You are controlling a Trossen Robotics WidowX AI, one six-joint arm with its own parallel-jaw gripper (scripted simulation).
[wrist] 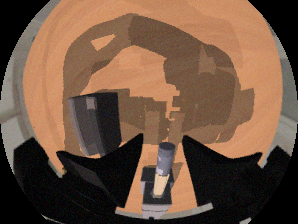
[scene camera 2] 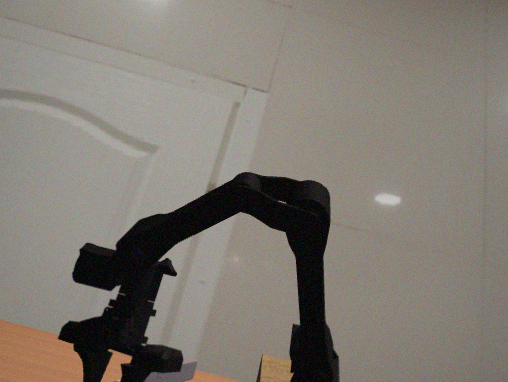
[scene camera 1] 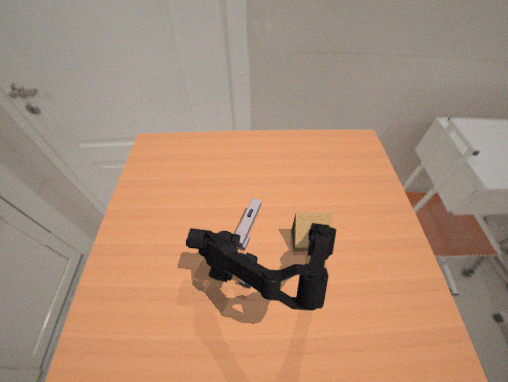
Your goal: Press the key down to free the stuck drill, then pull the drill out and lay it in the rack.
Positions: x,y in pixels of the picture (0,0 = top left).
Labels:
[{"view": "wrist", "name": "my gripper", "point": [163,138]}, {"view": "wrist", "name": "drill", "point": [166,150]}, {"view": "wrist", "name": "dark grey block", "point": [94,116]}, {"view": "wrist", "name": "grey bar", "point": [148,175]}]

